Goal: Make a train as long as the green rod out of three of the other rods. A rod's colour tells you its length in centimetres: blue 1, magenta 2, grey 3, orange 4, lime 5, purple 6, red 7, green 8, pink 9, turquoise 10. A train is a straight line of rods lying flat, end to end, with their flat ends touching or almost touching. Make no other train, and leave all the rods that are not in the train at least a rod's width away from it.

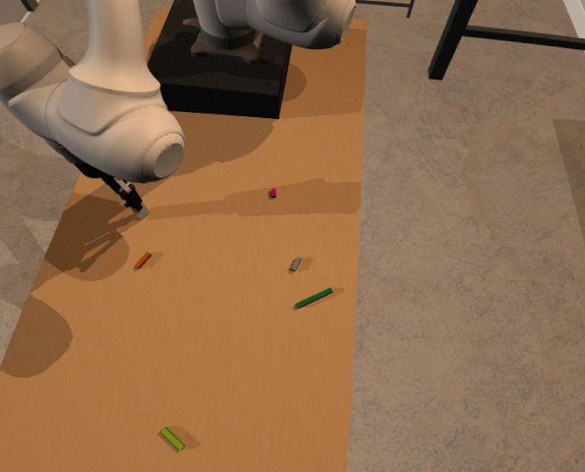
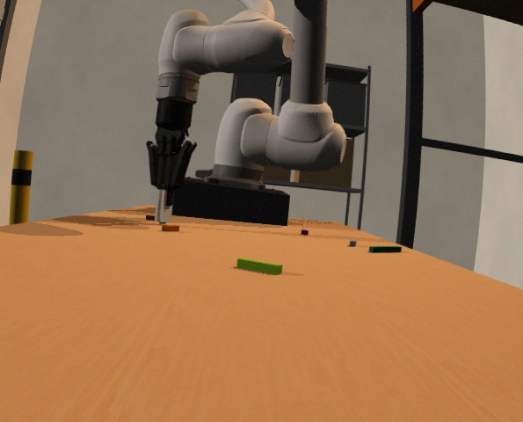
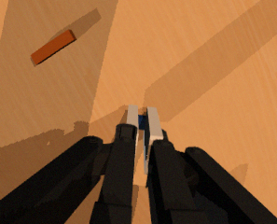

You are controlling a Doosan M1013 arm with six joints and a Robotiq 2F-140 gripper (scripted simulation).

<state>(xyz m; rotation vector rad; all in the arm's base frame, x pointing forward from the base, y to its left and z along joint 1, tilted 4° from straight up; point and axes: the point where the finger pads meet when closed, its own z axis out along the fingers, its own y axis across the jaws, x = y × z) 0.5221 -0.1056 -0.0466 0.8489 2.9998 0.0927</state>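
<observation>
Right now my hand is 3 cm above the blue rod. From my hand the other things lie so: green rod 14 cm ahead, 43 cm to the left, 3 cm below; magenta rod 10 cm behind, 30 cm to the left, 3 cm below; grey rod 7 cm ahead, 38 cm to the left, 3 cm below.
</observation>
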